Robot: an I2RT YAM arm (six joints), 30 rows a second.
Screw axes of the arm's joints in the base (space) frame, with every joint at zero. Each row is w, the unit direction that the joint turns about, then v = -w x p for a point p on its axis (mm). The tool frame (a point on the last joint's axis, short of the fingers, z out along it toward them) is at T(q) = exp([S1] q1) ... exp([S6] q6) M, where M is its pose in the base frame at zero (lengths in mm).
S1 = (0, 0, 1, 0, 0, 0)
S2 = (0, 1, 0, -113.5, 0, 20)
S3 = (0, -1, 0, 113.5, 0, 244)
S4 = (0, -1, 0, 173.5, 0, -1)
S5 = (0, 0, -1, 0, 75, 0)
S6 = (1, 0, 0, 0, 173.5, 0)
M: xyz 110.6 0 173.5 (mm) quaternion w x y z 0.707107 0 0.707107 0
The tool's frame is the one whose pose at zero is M.
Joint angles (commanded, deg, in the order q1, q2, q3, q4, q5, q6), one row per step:
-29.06 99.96 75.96 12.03 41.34 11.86
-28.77 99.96 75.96 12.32 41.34 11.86
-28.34 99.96 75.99 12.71 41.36 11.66
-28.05 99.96 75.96 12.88 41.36 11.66
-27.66 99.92 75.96 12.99 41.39 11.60
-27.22 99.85 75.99 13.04 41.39 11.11
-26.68 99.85 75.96 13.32 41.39 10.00
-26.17 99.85 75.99 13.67 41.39 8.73
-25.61 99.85 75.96 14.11 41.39 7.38
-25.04 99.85 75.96 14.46 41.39 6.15
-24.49 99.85 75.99 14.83 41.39 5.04
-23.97 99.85 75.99 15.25 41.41 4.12
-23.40 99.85 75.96 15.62 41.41 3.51
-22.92 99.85 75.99 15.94 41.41 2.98
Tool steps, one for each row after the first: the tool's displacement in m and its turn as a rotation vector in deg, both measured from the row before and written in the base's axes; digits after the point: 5 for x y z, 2 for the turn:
0.00121 0.00172 0.00050 -0.14 -0.25 0.29
0.00177 0.00255 0.00086 -0.27 -0.18 0.44
0.00111 0.00177 0.00011 -0.07 -0.12 0.29
0.00135 0.00245 0.00047 -0.10 -0.07 0.37
0.00145 0.00282 0.00075 -0.24 0.32 0.51
0.00201 0.00334 0.00030 -0.51 0.80 0.69
0.00195 0.00313 0.00079 -0.63 0.83 0.68
0.00206 0.00348 0.00058 -0.69 0.87 0.74
0.00206 0.00357 0.00061 -0.62 0.81 0.72
0.00199 0.00345 0.00082 -0.61 0.65 0.68
0.00183 0.00328 0.00073 -0.55 0.45 0.61
0.00192 0.00364 0.00046 -0.39 0.24 0.64
0.00164 0.00306 0.00074 -0.36 0.16 0.54

